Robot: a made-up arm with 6 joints.
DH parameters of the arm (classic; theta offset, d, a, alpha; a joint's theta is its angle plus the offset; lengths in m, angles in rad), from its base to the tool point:
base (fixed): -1.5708 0.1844 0 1.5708
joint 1: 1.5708 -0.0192 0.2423 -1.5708
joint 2: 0 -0.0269 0.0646 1.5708
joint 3: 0 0.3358 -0.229 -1.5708
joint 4: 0 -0.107 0.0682 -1.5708
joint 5: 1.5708 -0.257 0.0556 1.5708
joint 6: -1.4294 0 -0.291 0
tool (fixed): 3.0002 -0.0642 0 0
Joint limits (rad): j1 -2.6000..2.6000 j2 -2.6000..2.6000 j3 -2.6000..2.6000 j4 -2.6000..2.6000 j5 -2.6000..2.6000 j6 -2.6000..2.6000
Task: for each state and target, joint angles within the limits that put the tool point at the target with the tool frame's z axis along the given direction. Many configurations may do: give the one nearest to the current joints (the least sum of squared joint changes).
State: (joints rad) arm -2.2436 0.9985 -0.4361 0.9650 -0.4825 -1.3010
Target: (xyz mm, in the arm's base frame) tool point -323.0 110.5 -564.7 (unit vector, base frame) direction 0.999 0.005 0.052
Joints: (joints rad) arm -2.6000 0.7828 -0.1891 0.8473 -0.1488 -1.8170
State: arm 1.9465 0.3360 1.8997 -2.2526 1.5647 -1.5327
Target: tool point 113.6 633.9 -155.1 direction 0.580 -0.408 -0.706
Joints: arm 2.6000 0.5260 2.4318 -1.5223 1.8793 -1.5682
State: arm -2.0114 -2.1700 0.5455 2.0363 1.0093 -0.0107
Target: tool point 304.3 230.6 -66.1 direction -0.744 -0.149 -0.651
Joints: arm -2.1751 -2.2990 0.5677 1.6295 0.5268 -0.5215
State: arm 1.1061 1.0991 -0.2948 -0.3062 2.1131 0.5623
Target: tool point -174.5 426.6 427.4 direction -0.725 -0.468 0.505
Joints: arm 1.3690 0.8632 -0.1796 0.2916 2.3391 0.4529
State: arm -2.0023 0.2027 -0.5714 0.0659 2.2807 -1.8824
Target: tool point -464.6 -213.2 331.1 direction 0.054 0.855 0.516
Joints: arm -2.4227 -0.1291 -0.3432 0.0867 2.4910 -1.3900
